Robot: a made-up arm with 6 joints. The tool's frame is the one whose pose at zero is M. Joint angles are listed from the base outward.
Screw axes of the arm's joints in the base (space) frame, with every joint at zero. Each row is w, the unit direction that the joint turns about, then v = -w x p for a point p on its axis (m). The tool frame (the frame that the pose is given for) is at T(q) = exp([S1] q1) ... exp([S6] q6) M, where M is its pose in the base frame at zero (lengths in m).
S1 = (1, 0, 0, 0.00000, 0.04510, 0.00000)
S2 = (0, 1, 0, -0.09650, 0.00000, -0.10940)
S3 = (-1, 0, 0, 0.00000, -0.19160, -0.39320)
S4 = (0, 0, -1, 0.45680, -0.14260, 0.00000)
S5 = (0, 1, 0, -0.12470, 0.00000, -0.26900)
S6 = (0, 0, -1, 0.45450, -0.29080, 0.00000)
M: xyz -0.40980 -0.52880 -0.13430 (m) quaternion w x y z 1 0 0 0
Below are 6 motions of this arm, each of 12 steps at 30 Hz.
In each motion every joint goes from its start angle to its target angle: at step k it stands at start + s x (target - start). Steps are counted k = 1, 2, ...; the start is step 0. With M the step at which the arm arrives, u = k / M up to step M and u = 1 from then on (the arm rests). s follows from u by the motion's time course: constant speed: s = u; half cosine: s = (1 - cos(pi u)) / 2; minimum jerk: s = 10 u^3 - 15 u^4 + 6 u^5.
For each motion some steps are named. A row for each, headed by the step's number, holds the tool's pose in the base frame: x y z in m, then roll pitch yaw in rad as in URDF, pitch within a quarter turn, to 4 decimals.
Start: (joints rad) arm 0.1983 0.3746 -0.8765 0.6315 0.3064 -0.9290
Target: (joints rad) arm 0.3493 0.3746 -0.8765 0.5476 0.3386 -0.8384
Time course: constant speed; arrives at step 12
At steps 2, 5, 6, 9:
2: -0.4426 -0.1899 0.0494 1.4161 0.1507 0.3995
5: -0.4469 -0.1933 0.0421 1.4549 0.1398 0.4143
6: -0.4484 -0.1943 0.0396 1.4676 0.1360 0.4193
9: -0.4527 -0.1974 0.0319 1.5054 0.1240 0.4339

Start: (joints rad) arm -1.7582 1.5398 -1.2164 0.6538 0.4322 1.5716
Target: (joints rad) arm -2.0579 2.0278 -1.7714 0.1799 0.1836 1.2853
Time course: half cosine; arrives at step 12
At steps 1, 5, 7, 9, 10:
1: 0.1053 0.2819 0.0610 -0.0612 -0.1536 2.4604
5: 0.1607 0.2900 0.0546 -0.0265 0.0497 2.6041
7: 0.1965 0.2830 0.0495 0.0723 0.2045 2.7257
9: 0.2237 0.2679 0.0455 0.2152 0.3236 2.8519
10: 0.2325 0.2606 0.0444 0.2791 0.3592 2.9021

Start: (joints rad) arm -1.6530 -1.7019 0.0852 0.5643 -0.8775 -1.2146
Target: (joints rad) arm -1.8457 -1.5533 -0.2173 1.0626 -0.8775 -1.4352
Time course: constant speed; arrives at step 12
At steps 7, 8, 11, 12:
7: 0.0316 0.0978 0.6255 -2.1434 0.7225 1.9215
8: 0.0337 0.0996 0.6184 -2.1341 0.7075 1.8984
11: 0.0381 0.1033 0.5970 -2.1082 0.6660 1.8199
12: 0.0388 0.1041 0.5897 -2.1001 0.6534 1.7908

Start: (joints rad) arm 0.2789 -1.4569 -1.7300 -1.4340 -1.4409 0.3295
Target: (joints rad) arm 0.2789 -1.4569 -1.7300 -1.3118 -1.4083 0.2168
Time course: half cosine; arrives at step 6
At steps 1, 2, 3, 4, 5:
1: -0.2826 -0.1626 0.0861 -1.8113 -0.0494 -1.4611
2: -0.2797 -0.1628 0.0908 -1.8341 -0.0321 -1.4644
3: -0.2754 -0.1631 0.0970 -1.8653 -0.0090 -1.4703
4: -0.2708 -0.1634 0.1030 -1.8966 0.0135 -1.4776
5: -0.2674 -0.1636 0.1072 -1.9196 0.0294 -1.4839

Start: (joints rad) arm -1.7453 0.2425 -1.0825 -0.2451 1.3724 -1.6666
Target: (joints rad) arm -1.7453 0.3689 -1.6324 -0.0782 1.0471 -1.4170
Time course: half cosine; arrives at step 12
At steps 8, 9, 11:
8: -0.4967 0.0647 0.2326 1.0866 0.3268 1.3038
9: -0.4905 0.0810 0.2116 1.0390 0.2894 1.2582
11: -0.4814 0.1031 0.1869 0.9844 0.2406 1.2005

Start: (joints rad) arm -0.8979 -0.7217 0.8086 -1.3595 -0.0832 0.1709
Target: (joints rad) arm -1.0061 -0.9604 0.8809 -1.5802 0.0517 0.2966
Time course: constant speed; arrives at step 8
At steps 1, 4, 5, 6, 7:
1: -0.2060 -0.4449 0.7925 -1.8705 0.7381 0.3416
4: -0.2219 -0.3996 0.8246 -2.0332 0.7039 0.2543
5: -0.2278 -0.3839 0.8342 -2.0855 0.6893 0.2283
6: -0.2341 -0.3680 0.8432 -2.1367 0.6732 0.2040
7: -0.2406 -0.3518 0.8515 -2.1868 0.6557 0.1816

